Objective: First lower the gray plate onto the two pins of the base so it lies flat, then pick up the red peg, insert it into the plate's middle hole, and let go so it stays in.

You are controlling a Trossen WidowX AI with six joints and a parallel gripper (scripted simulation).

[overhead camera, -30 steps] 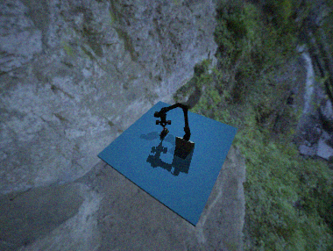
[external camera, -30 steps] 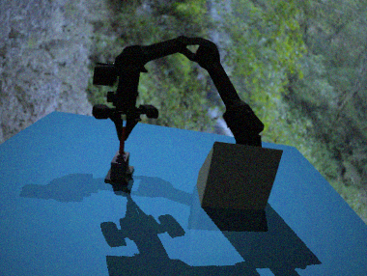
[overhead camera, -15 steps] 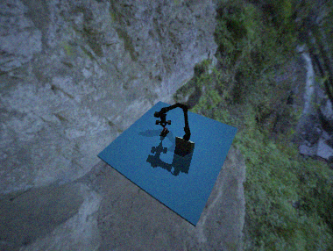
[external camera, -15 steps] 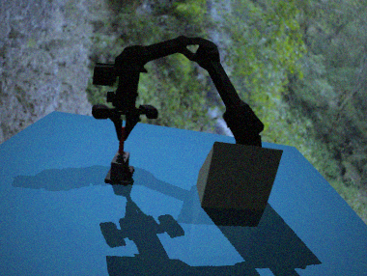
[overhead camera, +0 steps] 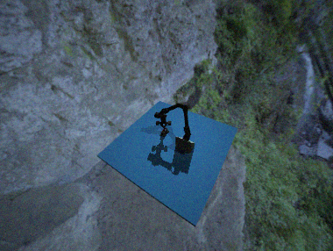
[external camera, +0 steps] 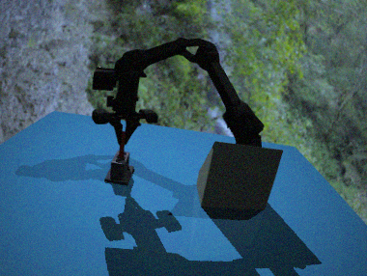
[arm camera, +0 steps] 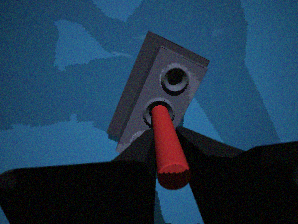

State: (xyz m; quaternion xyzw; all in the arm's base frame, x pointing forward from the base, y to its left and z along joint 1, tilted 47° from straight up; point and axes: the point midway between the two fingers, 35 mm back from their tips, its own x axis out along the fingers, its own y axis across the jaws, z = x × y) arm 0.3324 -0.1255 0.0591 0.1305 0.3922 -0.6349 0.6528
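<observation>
My gripper tip is right at the red peg. Round my gripper tip: gray plate 5 cm below.
</observation>
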